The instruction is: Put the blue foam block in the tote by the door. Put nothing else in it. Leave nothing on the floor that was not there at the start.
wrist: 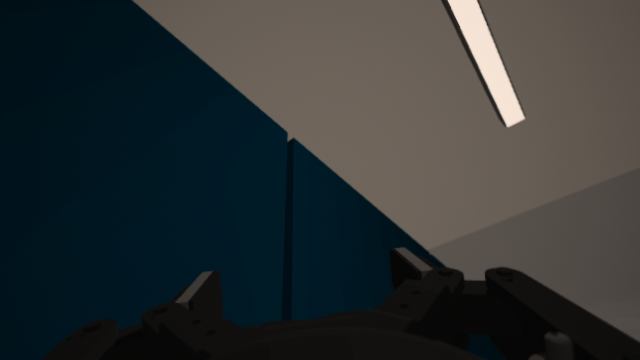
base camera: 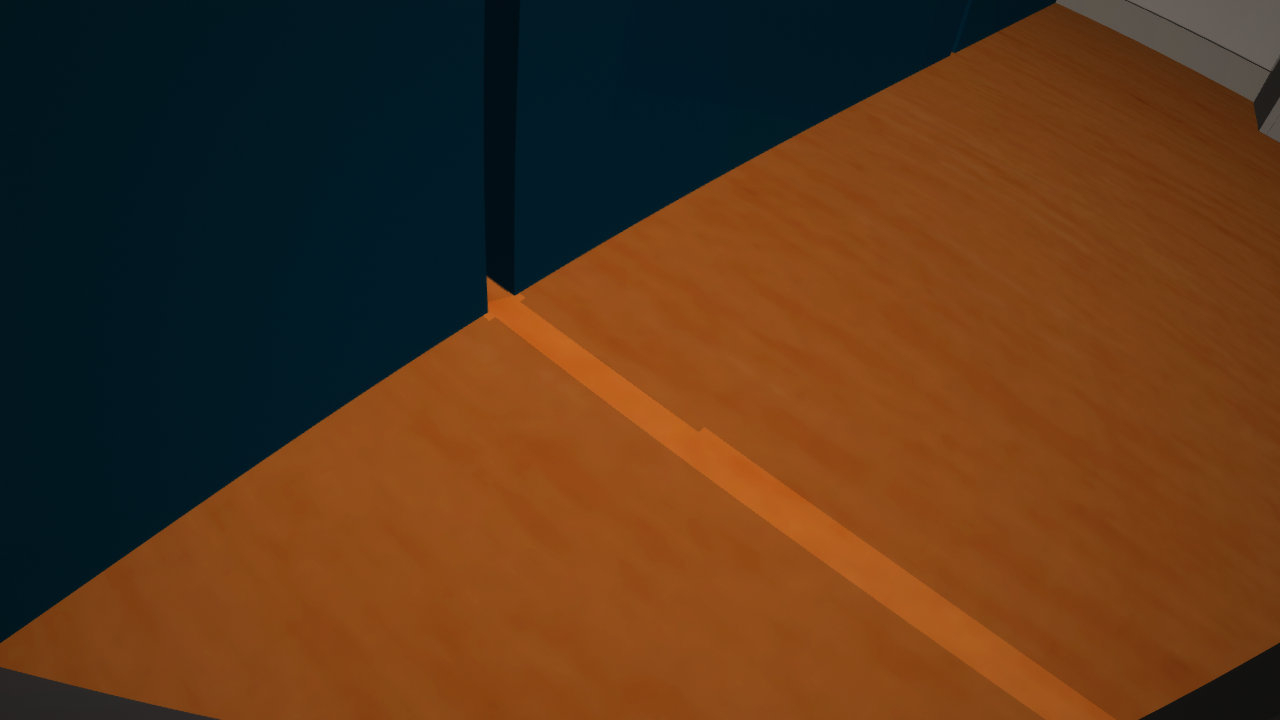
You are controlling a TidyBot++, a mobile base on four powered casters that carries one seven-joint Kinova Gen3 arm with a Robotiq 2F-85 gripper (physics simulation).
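Places are measured from the arm's base along level axes (x back, y right, z up), in millimetres.
Pixels of known places: gripper, between the fingertips: (wrist: 307,278).
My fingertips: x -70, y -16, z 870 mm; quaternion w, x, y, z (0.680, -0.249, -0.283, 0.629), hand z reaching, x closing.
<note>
Behind a point stands the place of what it marks.
My gripper (wrist: 307,278) @(z 870, x -70, y -16 mm) is open, with its two fingers wide apart and nothing between them. It points up toward the upper part of tall dark blue panels and the ceiling. The blue foam block does not show in the base camera view or in the wrist view. The tote and the door by it cannot be made out in either view.
Tall dark blue panels (base camera: 241,223) @(z -239, x -360, y -162 mm) (wrist: 150,200) @(z 1094, x -273, y -238 mm) stand close at the left, with a narrow gap between two of them. A bright strip of light crosses the orange wood floor (base camera: 895,313) @(z -396, x -513, y 247 mm). A white wall base (base camera: 1172,53) @(z -383, x -1670, y 1429 mm) is at the far right. A ceiling lamp (wrist: 487,60) @(z 1681, x -349, y 546 mm) hangs above.
</note>
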